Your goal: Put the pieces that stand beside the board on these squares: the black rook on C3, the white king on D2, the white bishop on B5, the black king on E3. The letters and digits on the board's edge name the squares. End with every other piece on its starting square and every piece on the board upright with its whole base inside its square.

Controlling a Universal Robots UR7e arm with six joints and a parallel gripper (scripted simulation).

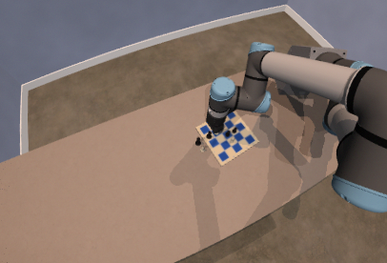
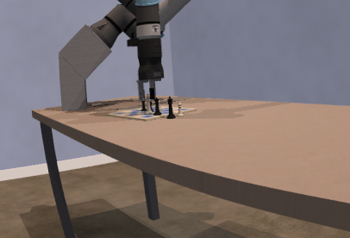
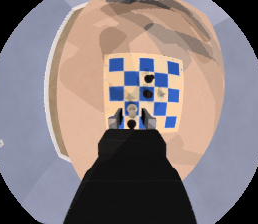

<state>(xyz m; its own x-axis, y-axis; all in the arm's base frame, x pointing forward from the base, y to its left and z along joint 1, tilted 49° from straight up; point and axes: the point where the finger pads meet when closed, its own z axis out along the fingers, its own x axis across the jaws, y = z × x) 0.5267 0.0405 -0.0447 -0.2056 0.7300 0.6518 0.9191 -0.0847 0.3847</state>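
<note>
Right now the white king is 30 mm below my hand. Round my hand: black king (100 mm ahead, 40 mm below, 20 mm to the left); chessboard (60 mm below, 40 mm behind, 30 mm to the left); white bishop (90 mm ahead, 60 mm to the left, 50 mm below).
</note>
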